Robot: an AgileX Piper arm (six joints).
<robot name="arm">
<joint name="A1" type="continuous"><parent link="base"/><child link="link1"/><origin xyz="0 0 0.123" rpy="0 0 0"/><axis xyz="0 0 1"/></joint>
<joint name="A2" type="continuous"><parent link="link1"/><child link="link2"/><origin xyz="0 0 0" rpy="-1.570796 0 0"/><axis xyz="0 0 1"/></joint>
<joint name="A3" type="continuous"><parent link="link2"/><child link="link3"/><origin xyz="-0.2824 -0.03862 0" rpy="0 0 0"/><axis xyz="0 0 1"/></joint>
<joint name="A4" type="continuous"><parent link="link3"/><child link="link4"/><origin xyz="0.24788 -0.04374 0" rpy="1.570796 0 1.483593"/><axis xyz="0 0 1"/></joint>
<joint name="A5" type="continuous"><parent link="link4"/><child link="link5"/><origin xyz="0 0 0" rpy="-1.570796 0 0"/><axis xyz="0 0 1"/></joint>
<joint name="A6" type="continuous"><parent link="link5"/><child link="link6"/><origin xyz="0 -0.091 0" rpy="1.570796 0 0"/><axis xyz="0 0 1"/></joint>
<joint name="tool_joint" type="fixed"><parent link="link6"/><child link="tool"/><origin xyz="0 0 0" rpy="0 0 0"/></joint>
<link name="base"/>
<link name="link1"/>
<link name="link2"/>
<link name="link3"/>
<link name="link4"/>
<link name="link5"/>
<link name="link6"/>
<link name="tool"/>
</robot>
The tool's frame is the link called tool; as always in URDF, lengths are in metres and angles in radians. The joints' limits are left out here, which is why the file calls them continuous.
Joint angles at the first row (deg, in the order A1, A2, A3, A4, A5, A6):
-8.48, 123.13, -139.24, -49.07, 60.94, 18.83
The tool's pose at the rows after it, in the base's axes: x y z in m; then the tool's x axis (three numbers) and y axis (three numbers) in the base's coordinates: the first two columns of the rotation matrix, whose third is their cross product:
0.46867 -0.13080 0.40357 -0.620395 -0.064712 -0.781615 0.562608 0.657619 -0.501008
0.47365 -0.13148 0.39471 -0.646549 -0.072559 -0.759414 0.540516 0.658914 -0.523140
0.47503 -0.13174 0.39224 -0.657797 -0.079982 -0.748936 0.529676 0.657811 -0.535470
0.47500 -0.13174 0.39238 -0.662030 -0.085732 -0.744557 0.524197 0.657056 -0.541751
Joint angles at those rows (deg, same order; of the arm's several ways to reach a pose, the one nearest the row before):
-8.48, 125.63, -140.87, -49.07, 61.15, 17.11
-8.48, 126.81, -141.19, -48.83, 61.44, 15.79
-8.48, 127.16, -141.31, -48.83, 61.53, 15.00
-8.48, 127.16, -141.35, -48.83, 61.54, 14.50

